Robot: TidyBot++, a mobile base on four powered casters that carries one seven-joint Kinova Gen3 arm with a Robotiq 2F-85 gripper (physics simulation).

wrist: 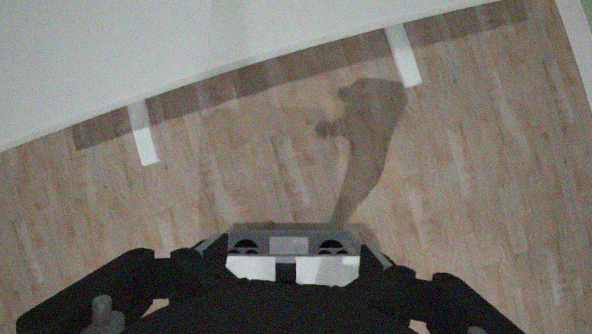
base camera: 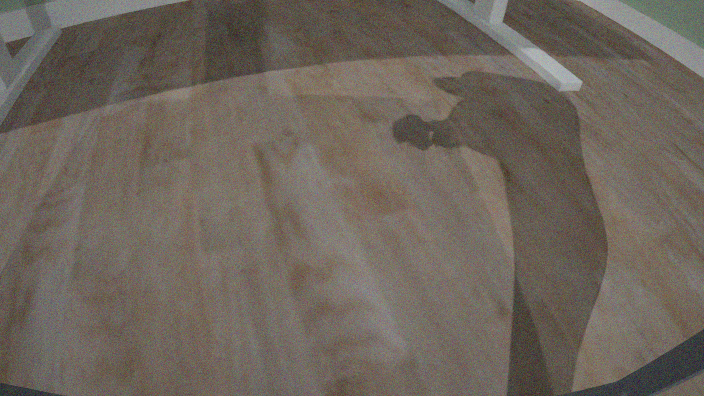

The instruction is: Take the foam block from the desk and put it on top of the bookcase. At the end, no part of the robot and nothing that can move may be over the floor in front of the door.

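Note:
The desk's white top fills the upper left of the wrist view, its near edge running on a slant. In the base view a white desk foot shows at the upper right, and part of another desk leg at the upper left. My gripper is open, its fingers wide apart, pointing down over the floor side of the desk edge. No foam block shows between the fingers or on the visible part of the desk top. The foam block, the bookcase and the door do not show in either view.
Two white desk feet stick out from under the desk edge. A grey and white part of the robot shows below the gripper. The arm's shadow lies on the wood floor. A white baseboard runs along the right wall.

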